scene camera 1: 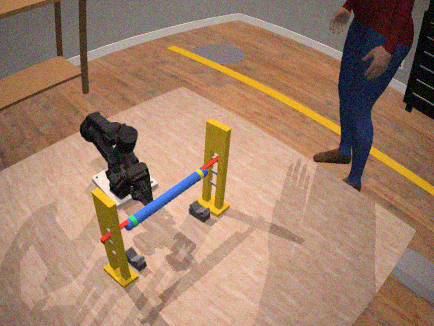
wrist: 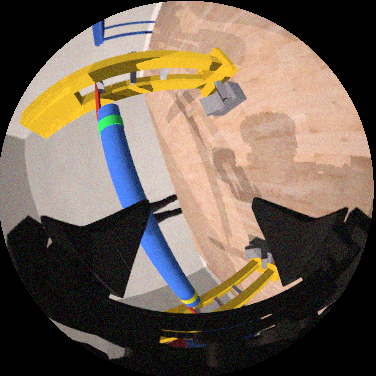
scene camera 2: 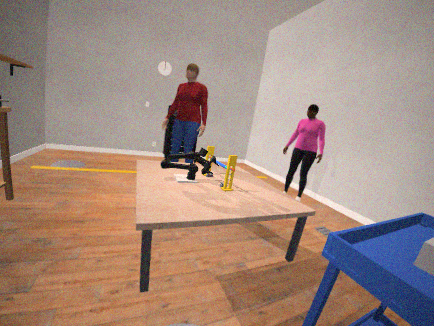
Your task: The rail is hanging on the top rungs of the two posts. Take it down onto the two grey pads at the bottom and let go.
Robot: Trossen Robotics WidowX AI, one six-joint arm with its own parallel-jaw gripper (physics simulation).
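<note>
The blue rail hangs level by its red ends on the top rungs of two yellow posts. Its green-banded end is at the near-left post; its yellow-banded end is at the other post. One grey pad sits at the foot of the near-left post, another grey pad at the foot of the other. My gripper is open and empty, close to the rail's arm side. In the wrist view the left finger covers part of the rail.
The arm's white base plate is behind the rail on the table. A person in red and one in pink stand beyond the table. A blue cart and a wooden shelf unit are off the table.
</note>
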